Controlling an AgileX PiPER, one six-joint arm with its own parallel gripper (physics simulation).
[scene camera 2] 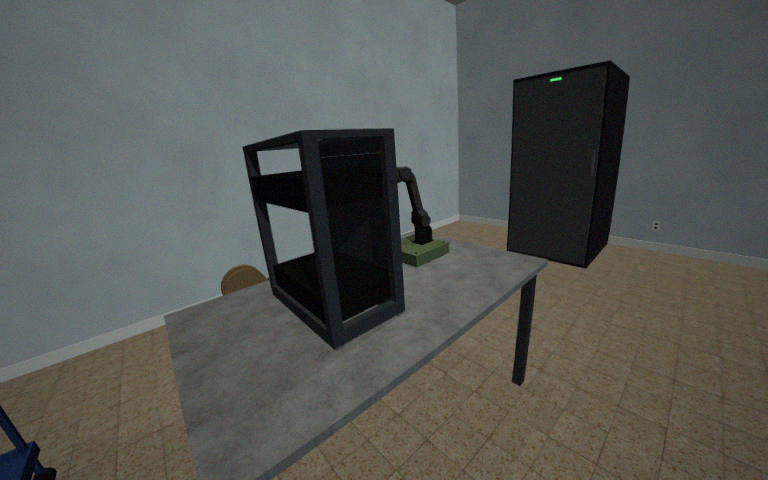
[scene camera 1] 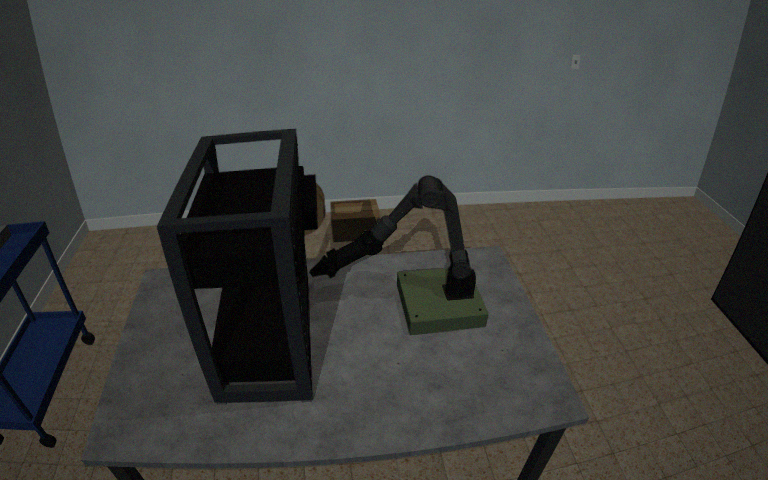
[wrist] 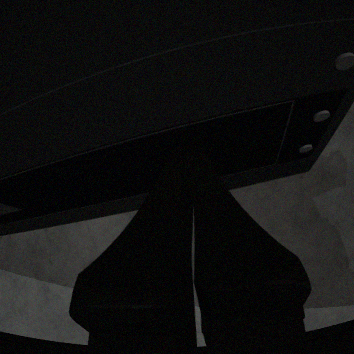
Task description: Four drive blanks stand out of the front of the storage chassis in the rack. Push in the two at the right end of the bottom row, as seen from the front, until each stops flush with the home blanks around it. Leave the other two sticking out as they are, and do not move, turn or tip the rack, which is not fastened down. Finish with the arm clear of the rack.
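Observation:
The rack [scene camera 1: 295,339] [scene camera 2: 322,243] stands upright on the table. A dark unit [scene camera 1: 240,189] [scene camera 2: 278,189] sits high in it, and another dark unit [scene camera 1: 254,333] [scene camera 2: 303,277] sits low. The front is too dark to make out any drive blanks or tell which stand out. My gripper [scene camera 1: 313,273] [wrist: 188,164] is shut, with its fingertips close in front of the rack's front. Contact cannot be told. In the wrist view a dark front panel [wrist: 245,135] lies beyond the fingertips, with round screw heads to its right. The gripper is hidden behind the rack in scene camera 2.
A dark block [scene camera 1: 308,203] juts from the rack's front high up, towards the far side. The arm stands on a green base [scene camera 1: 436,305] [scene camera 2: 427,250] on the grey table [scene camera 1: 441,384] [scene camera 2: 249,390]. A cardboard box [scene camera 1: 353,220] lies beyond the table. A blue cart [scene camera 1: 48,331] is at left.

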